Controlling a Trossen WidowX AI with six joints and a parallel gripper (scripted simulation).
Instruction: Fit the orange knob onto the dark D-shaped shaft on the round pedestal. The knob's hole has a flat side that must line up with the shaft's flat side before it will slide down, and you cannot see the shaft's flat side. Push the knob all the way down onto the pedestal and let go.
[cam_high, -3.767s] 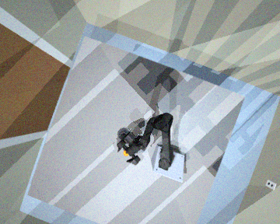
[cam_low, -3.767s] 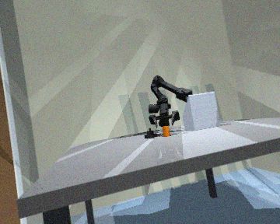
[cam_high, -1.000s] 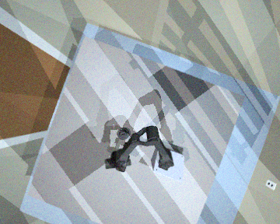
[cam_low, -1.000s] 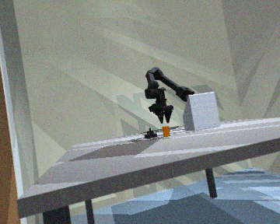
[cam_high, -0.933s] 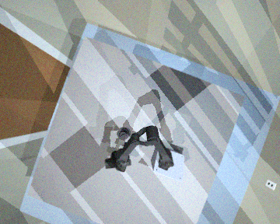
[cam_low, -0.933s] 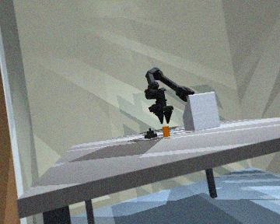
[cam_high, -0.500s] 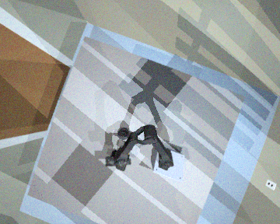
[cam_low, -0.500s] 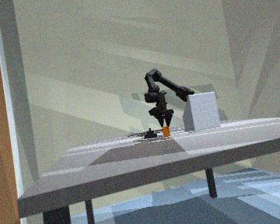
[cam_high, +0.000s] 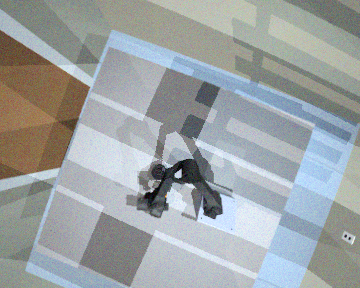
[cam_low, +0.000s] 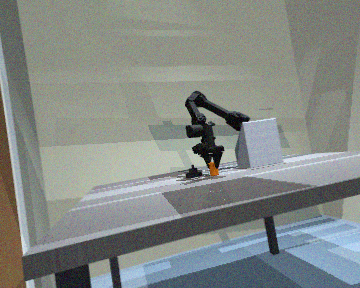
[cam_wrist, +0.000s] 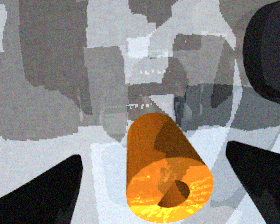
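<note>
Now: the orange knob right at my gripper tip. Also, from my gripper tip: dark round pedestal (7 cm ahead, 11 cm to the right).
</note>
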